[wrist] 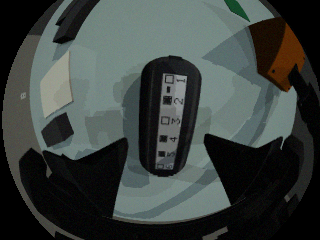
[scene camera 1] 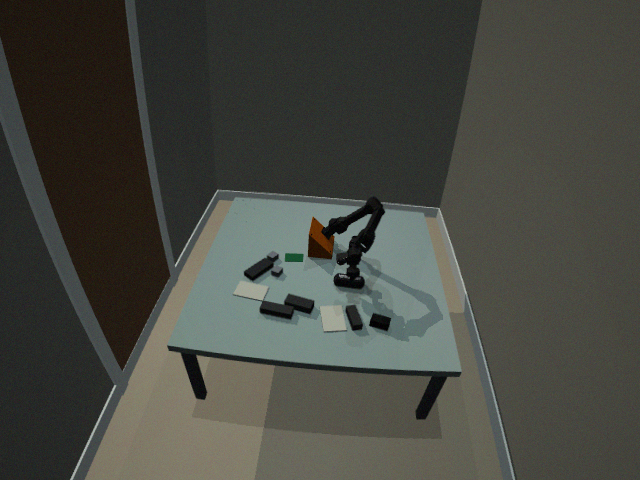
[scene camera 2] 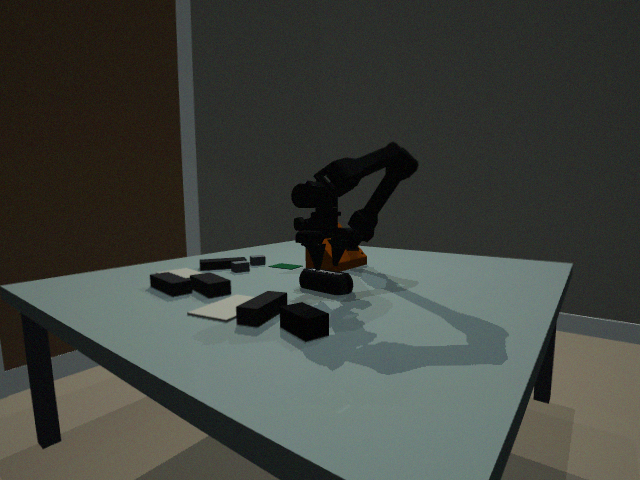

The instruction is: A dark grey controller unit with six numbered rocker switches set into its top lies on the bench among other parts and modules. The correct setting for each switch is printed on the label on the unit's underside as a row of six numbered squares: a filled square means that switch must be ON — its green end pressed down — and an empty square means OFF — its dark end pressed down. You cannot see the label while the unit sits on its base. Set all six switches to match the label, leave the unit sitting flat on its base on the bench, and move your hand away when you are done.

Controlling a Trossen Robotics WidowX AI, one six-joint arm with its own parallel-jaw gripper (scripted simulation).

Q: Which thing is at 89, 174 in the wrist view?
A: The gripper.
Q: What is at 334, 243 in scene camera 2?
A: The gripper.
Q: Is the gripper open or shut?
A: Open.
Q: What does the gripper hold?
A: Nothing.
